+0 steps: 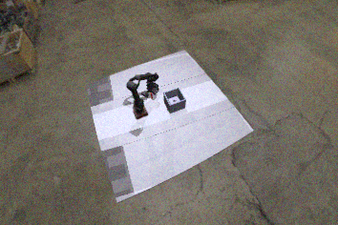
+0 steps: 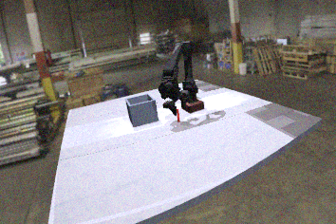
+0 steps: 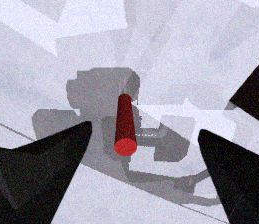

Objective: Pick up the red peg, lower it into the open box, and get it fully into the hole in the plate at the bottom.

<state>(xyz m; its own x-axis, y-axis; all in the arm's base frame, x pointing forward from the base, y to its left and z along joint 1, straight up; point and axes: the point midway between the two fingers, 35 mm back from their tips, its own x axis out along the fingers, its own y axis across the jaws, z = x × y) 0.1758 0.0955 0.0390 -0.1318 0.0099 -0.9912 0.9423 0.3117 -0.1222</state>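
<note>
Right now my gripper tip is 20 mm short of the red peg and 20 mm above it. The rest, counted from my gripper tip: pale plate (150 mm ahead, 190 mm to the right, 10 mm below).
</note>
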